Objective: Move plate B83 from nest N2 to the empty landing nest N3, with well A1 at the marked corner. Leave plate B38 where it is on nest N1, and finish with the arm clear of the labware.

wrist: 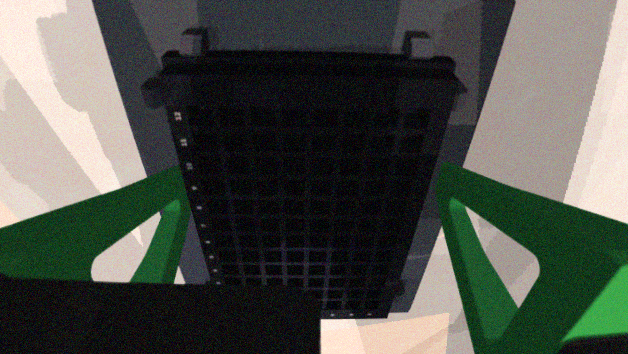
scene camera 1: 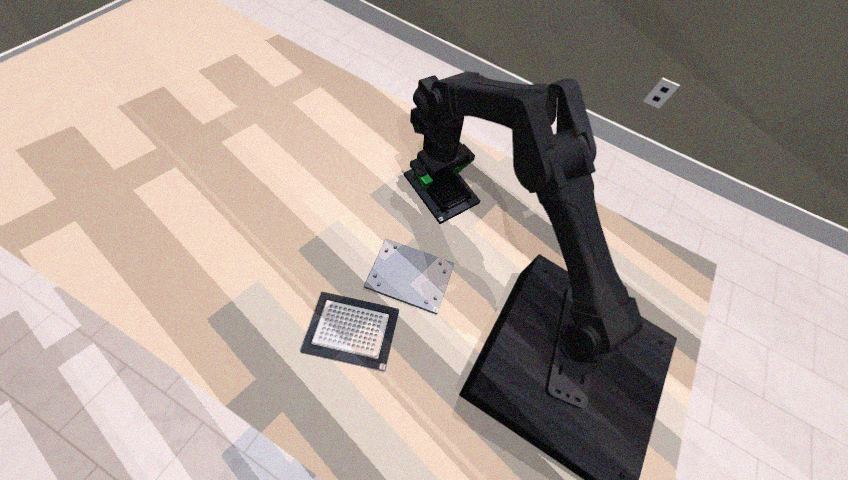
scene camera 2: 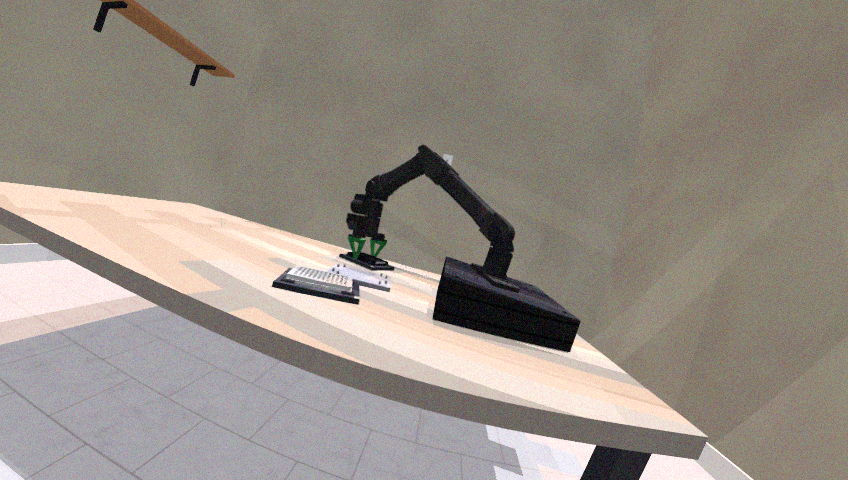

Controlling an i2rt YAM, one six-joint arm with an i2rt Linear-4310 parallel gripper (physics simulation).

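Note:
My gripper [scene camera 1: 443,180] [scene camera 2: 365,255] [wrist: 314,177] is open, its green fingers spread on either side of a black well plate [scene camera 1: 450,193] [wrist: 315,150]. The black plate sits flat on a dark nest [scene camera 1: 470,205] [wrist: 300,25]; small column numbers run along its left edge in the wrist view. A white well plate [scene camera 1: 351,330] [scene camera 2: 318,277] sits on another dark nest [scene camera 1: 310,340] [scene camera 2: 321,292]. The empty landing nest N3 [scene camera 1: 410,276] [scene camera 2: 371,278] is a light grey plate with small posts, lying between them, with a white mark at one corner. The plate names B83 and B38 cannot be read.
The arm's black base box [scene camera 1: 505,368] [scene camera 2: 499,315] stands beside the nests on the wooden table [scene camera 1: 196,237] [scene camera 2: 416,362]. The arm arches from it to the black plate. A wall shelf [scene camera 2: 172,38] hangs far off, high on the wall.

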